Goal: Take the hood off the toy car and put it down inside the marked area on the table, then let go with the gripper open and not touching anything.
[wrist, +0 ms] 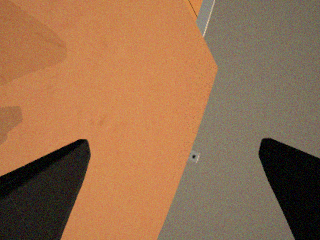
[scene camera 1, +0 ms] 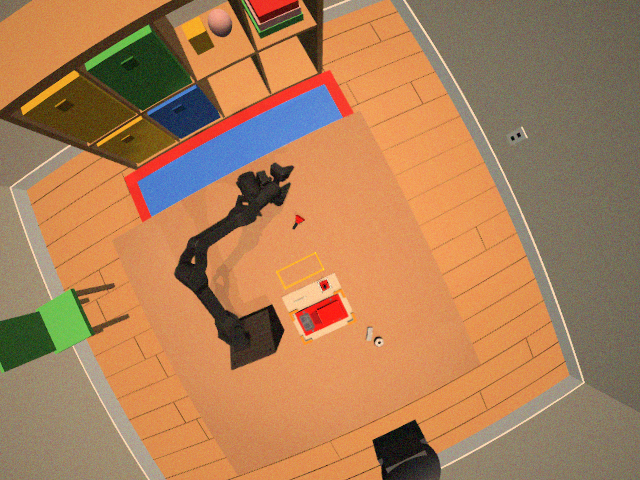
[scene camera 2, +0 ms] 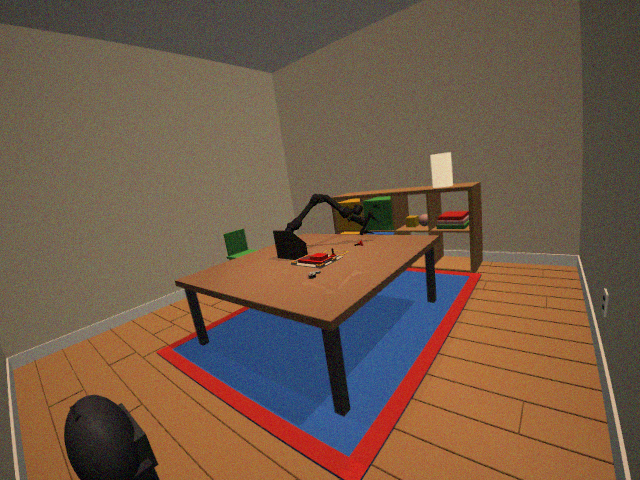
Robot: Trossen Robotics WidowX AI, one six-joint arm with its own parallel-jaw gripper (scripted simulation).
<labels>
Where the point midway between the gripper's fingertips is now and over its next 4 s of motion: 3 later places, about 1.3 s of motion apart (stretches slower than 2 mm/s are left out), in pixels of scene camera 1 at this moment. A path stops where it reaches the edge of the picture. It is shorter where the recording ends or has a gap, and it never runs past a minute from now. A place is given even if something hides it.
My gripper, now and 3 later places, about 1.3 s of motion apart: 291,175; 338,305; 331,316; 331,314
</labels>
